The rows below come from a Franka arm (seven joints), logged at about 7 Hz.
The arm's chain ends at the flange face. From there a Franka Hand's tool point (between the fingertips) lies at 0.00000 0.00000 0.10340 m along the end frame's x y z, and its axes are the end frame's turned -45 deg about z.
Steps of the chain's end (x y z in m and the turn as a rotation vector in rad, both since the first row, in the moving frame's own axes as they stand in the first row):
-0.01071 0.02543 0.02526 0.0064 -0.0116 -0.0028
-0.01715 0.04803 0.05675 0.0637 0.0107 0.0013
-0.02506 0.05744 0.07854 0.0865 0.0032 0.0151
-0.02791 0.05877 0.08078 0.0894 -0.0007 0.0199
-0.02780 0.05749 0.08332 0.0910 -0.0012 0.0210
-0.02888 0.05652 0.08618 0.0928 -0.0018 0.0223
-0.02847 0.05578 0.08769 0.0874 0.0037 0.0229
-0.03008 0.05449 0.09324 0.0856 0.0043 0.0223
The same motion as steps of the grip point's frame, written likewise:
-0.02594 0.00909 0.02525 0.0127 -0.0037 -0.0028
-0.04065 0.01797 0.05653 0.0375 0.0526 0.0013
-0.05174 0.01686 0.07815 0.0589 0.0634 0.0151
-0.05475 0.01531 0.08037 0.0637 0.0627 0.0199
-0.05368 0.01433 0.08289 0.0652 0.0635 0.0210
-0.05367 0.01271 0.08573 0.0669 0.0643 0.0223
-0.05285 0.01328 0.08729 0.0592 0.0644 0.0229
-0.05317 0.01140 0.09286 0.0575 0.0636 0.0223

